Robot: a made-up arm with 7 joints.
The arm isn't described. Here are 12 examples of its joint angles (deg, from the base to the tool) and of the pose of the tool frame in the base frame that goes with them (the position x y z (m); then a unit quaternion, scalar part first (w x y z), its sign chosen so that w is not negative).
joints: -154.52 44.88 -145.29 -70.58 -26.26 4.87 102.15
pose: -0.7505 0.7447 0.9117 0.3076 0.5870 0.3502 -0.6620
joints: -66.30 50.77 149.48 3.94 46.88 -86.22 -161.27
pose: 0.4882 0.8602 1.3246 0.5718 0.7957 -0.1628 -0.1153
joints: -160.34 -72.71 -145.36 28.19 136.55 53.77 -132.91
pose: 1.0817 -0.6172 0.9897 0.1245 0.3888 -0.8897 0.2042
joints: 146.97 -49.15 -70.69 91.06 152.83 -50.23 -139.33
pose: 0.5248 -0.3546 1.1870 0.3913 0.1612 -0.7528 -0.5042
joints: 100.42 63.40 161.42 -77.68 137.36 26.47 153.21
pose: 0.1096 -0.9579 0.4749 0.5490 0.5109 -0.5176 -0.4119
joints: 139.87 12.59 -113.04 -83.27 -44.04 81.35 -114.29
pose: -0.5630 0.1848 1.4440 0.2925 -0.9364 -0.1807 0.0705
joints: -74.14 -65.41 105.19 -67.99 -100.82 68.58 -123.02
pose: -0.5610 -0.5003 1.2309 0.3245 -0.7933 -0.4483 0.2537
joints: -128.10 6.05 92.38 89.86 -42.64 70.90 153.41
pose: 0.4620 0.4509 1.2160 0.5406 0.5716 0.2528 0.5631
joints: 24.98 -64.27 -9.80 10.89 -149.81 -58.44 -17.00
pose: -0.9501 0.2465 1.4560 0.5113 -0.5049 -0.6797 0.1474
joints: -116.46 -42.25 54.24 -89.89 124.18 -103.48 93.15
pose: -0.0381 -0.7313 1.0964 0.3845 -0.7174 -0.5783 0.0546
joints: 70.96 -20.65 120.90 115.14 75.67 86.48 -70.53
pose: -0.4780 0.3896 0.9028 0.5478 0.7992 0.0110 0.2473
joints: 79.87 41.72 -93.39 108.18 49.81 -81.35 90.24
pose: 0.5940 -0.2728 1.2233 0.0811 0.4445 -0.6885 0.5673
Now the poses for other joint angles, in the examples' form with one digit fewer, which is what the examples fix.
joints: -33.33 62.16 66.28 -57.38 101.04 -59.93 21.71
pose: 0.472 0.791 1.238 0.137 -0.276 -0.046 0.950
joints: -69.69 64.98 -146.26 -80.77 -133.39 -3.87 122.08
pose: 0.687 0.725 0.462 0.568 -0.077 0.184 0.799
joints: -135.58 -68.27 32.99 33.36 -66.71 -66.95 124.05
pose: 1.046 -0.479 1.211 0.342 -0.614 0.388 0.596
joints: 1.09 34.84 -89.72 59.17 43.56 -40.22 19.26
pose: 0.644 0.444 1.573 0.280 -0.933 0.080 -0.210
